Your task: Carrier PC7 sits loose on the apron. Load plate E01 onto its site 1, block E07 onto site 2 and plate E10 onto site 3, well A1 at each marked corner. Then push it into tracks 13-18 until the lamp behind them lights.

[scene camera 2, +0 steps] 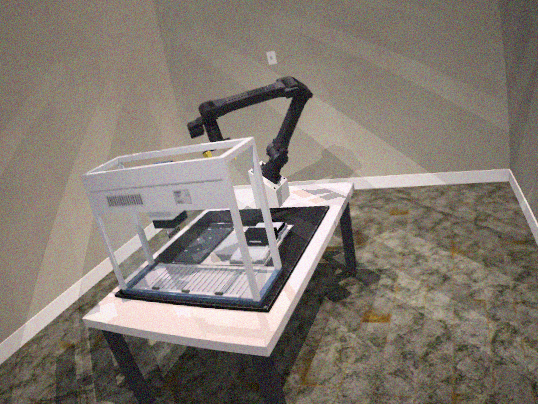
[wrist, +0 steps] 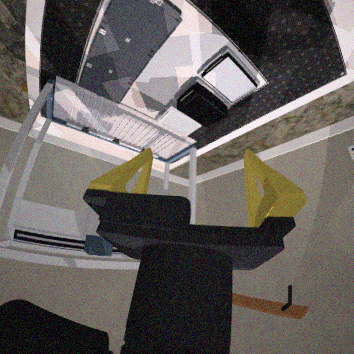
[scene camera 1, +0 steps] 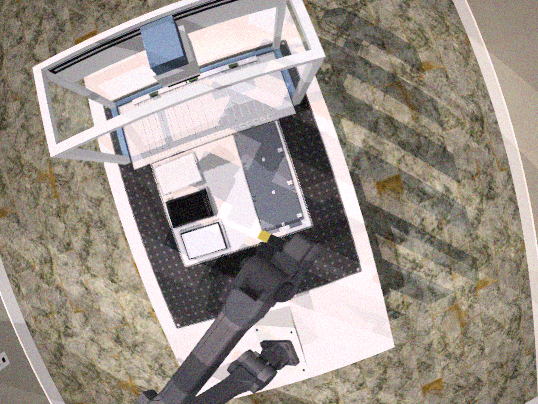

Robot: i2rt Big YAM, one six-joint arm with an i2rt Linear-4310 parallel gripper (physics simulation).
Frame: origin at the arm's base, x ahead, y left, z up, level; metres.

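Seen in the pictures: gripper, fingertip midpoint: (wrist: pixel 196 151); arm's base at its link origin: (scene camera 2: pixel 268 174) (scene camera 1: pixel 281 351).
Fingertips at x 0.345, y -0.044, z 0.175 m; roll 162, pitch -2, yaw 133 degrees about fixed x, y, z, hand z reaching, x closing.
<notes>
Pixels of each thing's top centre, then the offset from my fingertips to it. "*": a spot on its surface instead. Level surfaces: height alone.
- dark blue-grey carrier at its top centre: (wrist: pixel 116 59) (scene camera 1: pixel 269 177) (scene camera 2: pixel 203 239) dx +0.151, dy -0.107, dz -0.276 m
- black block at its top centre: (scene camera 1: pixel 187 209) (wrist: pixel 202 112) (scene camera 2: pixel 258 231) dx +0.149, dy +0.151, dz -0.252 m
- dark-rimmed white plate at its top centre: (wrist: pixel 230 81) (scene camera 1: pixel 203 241) (scene camera 2: pixel 267 226) dx +0.041, dy +0.148, dz -0.280 m
- blue-and-white head at a spot on its surface: (scene camera 1: pixel 165 47) * dx +0.472, dy +0.004, dz +0.154 m
- black dotted mat at its surface level: dz -0.306 m
- white table at its surface level: dz -0.319 m
The dark blue-grey carrier (scene camera 1: pixel 272 175) (scene camera 2: pixel 200 245) (wrist: pixel 132 47) lies on the pale apron; small white marks show on it and no labware stands on it. Beside it stand a white plate (scene camera 1: pixel 177 173) (wrist: pixel 179 120), a black block (scene camera 1: pixel 189 206) (scene camera 2: pixel 257 237) (wrist: pixel 202 104) and a dark-rimmed white plate (scene camera 1: pixel 203 241) (wrist: pixel 229 79). Their labels cannot be read. The ribbed track deck (scene camera 1: pixel 200 115) (scene camera 2: pixel 195 282) (wrist: pixel 115 117) lies under the frame. My gripper (scene camera 1: pixel 265 236) (wrist: pixel 196 151) is open and empty, high above the apron's near edge; the arm partly hides it in scene camera 1.
A white open frame (scene camera 2: pixel 157 176) rises over the deck and carries a blue-and-white head (scene camera 1: pixel 165 47) (wrist: pixel 98 245). Small dark green pieces (scene camera 1: pixel 193 79) (scene camera 2: pixel 185 291) sit behind the tracks. A black dotted mat (scene camera 1: pixel 330 240) surrounds the apron on the white table (scene camera 1: pixel 345 315) (scene camera 2: pixel 175 330).
</notes>
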